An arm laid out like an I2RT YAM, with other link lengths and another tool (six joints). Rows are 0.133 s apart.
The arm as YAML. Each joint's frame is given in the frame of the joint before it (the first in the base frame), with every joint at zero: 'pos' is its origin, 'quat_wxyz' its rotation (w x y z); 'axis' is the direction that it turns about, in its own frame. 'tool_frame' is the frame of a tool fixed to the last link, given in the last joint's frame.
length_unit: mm
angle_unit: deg
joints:
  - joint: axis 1
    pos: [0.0, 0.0, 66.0]
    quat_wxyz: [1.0, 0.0, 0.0, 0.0]
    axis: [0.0, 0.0, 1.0]
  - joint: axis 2
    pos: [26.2, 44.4, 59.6]
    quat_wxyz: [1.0, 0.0, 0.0, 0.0]
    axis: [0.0, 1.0, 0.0]
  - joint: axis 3
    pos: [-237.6, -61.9, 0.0]
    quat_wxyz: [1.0, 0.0, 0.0, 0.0]
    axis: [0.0, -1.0, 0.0]
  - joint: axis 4
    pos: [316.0, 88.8, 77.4]
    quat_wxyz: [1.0, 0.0, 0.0, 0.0]
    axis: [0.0, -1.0, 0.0]
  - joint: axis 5
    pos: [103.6, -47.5, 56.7]
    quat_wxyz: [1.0, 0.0, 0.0, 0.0]
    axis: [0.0, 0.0, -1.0]
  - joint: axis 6
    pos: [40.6, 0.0, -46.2]
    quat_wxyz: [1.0, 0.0, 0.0, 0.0]
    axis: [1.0, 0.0, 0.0]
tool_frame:
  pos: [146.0, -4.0, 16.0]
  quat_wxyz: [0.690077, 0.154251, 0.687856, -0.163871]
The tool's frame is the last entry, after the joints.
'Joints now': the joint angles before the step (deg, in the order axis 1, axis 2, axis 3, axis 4, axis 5, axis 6). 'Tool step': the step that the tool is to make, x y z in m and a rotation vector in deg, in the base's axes. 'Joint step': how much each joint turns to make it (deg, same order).
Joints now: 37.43, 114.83, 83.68, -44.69, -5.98, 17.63
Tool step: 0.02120, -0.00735, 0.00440, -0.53, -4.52, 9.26
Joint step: -2.32, 0.00, 0.00, 2.07, -0.04, -12.05
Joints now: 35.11, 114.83, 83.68, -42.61, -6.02, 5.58
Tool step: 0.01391, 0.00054, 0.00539, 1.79, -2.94, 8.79
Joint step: -2.12, 0.09, 0.07, 2.07, -3.09, -10.56
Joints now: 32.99, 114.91, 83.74, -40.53, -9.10, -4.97
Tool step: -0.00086, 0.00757, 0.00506, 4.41, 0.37, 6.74
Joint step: -1.59, 0.09, 0.00, 0.68, -6.39, -6.80
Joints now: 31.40, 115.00, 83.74, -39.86, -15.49, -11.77
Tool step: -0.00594, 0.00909, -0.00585, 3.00, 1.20, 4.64
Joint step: -0.48, 1.55, 0.37, 0.47, -4.65, -4.04
